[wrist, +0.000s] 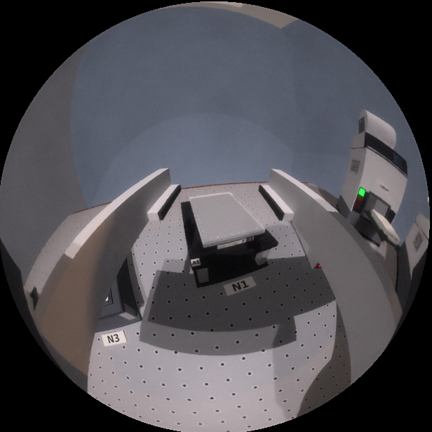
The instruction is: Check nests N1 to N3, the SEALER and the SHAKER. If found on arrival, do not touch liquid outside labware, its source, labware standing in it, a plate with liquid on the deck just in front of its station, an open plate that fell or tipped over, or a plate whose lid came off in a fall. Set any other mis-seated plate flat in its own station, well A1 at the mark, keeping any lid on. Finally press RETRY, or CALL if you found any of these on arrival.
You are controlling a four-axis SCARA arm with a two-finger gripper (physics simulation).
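Observation:
My gripper is shut to its narrow stance with nothing between the fingers; the two padded fingers still stand apart in the view, above and on both sides of nest N1. The black nest N1 stands in the middle, with its A1 mark at the front left corner. A plate with a pale grey, flat top lies on it, label toward me. It looks roughly level; its seating at the back is hard to tell. Nest N3 shows partly at the left, mostly hidden by the left finger. N2 does not show.
A white machine with a roll on top and a green lamp stands at the right; a pale tray sticks out of its front. Part of another grey unit shows at the far right edge. A small red light shows beside the right finger.

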